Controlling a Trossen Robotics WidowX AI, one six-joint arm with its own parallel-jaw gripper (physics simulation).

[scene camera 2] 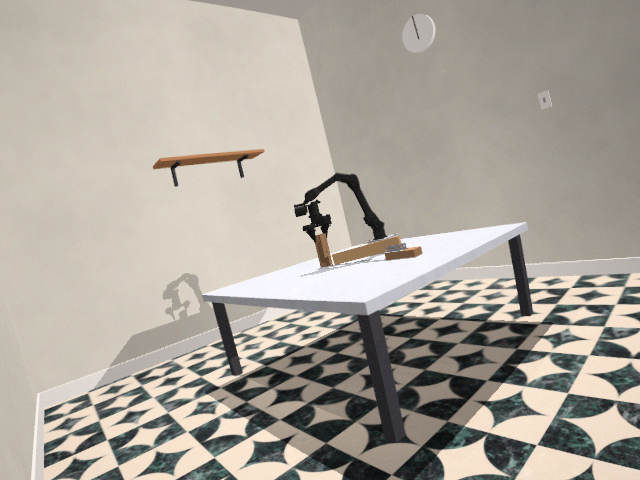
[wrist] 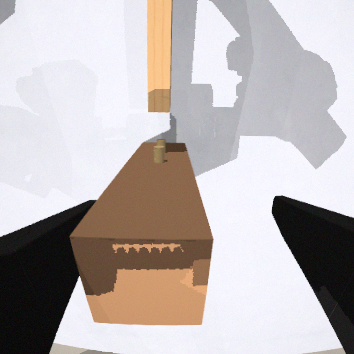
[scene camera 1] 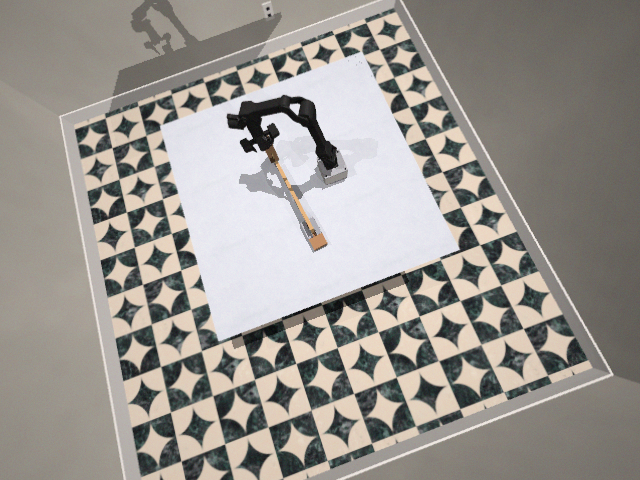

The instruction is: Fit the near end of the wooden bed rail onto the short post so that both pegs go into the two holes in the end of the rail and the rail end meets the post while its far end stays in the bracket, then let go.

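Places are measured from the arm's base along level axes (x back, y left, z down), in millimetres.
Pixels of known places: gripper, between the fingertips: (scene camera 2: 320,240) (wrist: 187,206); arm's base, origin of its link: (scene camera 2: 380,238) (scene camera 1: 330,163).
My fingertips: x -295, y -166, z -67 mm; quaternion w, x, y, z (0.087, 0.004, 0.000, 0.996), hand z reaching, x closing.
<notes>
Ahead of a thing's pixels: the offset from my fingertips to its middle. "pt": to the spot under its first point. Level surfaces: height alone.
The short brown post @(pt dx +20, dy +14, dz +64 mm) (scene camera 1: 272,155) (scene camera 2: 323,250) (wrist: 142,200) stands upright on the table. Its two pegs @(pt dx +19, dy +9, dz +60 mm) (wrist: 159,154) point toward the rail. The wooden bed rail @(dx +56, dy +258, dz +96 mm) (scene camera 1: 294,195) (scene camera 2: 361,250) (wrist: 159,55) lies in line with the post, its near end apart from the pegs by a small gap. Its far end sits at the metal bracket @(pt dx +84, dy +476, dz +79 mm) (scene camera 1: 312,231) (scene camera 2: 395,247) on a wooden block @(dx +87, dy +478, dz +129 mm) (scene camera 1: 317,241) (scene camera 2: 404,253). My gripper (scene camera 1: 262,139) (scene camera 2: 318,235) (wrist: 187,206) is open and empty, at the post's top, with a finger on each side. The left finger in the wrist view is nearer the post. The holes are hidden.
The white table @(dz +147 mm) (scene camera 1: 258,268) (scene camera 2: 279,289) carries everything. The arm's base (scene camera 1: 334,175) stands beside the rail, right of it in scene camera 1. A wall shelf (scene camera 2: 209,157) hangs beyond the table.
</notes>
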